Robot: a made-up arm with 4 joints.
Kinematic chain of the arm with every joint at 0, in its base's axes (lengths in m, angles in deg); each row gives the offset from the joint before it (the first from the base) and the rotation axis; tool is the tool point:
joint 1: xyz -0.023 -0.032 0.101 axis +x
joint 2: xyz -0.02 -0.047 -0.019 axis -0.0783 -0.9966 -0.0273
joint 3: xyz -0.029 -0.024 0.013 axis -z
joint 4: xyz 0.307 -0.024 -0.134 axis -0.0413 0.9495 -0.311
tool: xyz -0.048 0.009 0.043
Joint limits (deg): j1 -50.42..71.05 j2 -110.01..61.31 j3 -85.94..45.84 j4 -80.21..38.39
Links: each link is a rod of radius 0.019 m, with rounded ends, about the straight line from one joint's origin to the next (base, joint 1, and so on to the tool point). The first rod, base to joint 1, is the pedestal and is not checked.
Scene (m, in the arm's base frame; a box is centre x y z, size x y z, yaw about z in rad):
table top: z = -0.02
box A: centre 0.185 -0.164 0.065 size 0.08 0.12 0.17 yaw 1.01
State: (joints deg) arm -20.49 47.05 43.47 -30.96
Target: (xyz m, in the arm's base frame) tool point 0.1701 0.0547 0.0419
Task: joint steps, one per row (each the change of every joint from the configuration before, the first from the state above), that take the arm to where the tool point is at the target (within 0.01 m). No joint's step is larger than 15 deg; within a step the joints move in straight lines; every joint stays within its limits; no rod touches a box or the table.
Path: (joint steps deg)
1: -5.99 -0.39 -13.88 -3.19
2: -5.98 -0.39 -13.88 -3.20
3: -5.99 -0.39 -13.88 -3.19
4: -5.98 -0.39 -13.88 -3.19
5: -5.99 -0.39 -13.88 -3.20
6: 13.55 -8.69 0.34 0.37
7: 13.55 -8.69 0.34 0.37
8: 13.55 -8.68 0.33 0.37
9: 12.73 1.99 -9.36 -5.91
10: 12.73 2.00 -9.37 -5.91

